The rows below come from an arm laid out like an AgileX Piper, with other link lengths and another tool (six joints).
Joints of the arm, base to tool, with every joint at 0 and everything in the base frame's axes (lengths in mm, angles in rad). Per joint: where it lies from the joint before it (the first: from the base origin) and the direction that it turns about. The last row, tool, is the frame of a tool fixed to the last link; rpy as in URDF.
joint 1: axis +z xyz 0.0 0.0 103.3
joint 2: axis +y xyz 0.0 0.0 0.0
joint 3: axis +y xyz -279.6 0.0 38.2
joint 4: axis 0.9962 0 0.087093 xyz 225.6 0.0 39.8
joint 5: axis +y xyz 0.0 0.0 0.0
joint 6: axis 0.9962 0 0.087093 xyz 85.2 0.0 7.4
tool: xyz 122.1 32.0 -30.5 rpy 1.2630 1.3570 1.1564
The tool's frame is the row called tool.
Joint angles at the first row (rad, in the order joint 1, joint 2, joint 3, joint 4, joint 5, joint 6):
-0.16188 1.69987 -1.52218 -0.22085 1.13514 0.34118
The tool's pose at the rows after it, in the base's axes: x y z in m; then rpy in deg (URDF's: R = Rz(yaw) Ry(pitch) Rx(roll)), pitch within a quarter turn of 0, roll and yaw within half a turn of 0:
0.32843 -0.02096 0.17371 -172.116 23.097 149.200
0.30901 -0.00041 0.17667 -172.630 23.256 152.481
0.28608 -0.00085 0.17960 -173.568 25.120 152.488
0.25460 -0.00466 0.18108 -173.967 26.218 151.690
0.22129 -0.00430 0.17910 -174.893 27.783 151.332
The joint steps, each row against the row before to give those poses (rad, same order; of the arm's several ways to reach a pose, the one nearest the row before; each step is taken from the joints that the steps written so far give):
0.09970 -0.05807 0.05060 0.00000 0.00933 0.00001
0.05807 -0.07687 0.08098 0.00622 -0.01081 -0.00100
-0.00220 -0.10764 0.11227 -0.00240 -0.04134 0.00000
-0.01380 -0.12601 0.11781 -0.00340 -0.01200 0.00000
-0.00265 -0.14240 0.12835 -0.00001 -0.01724 0.00003

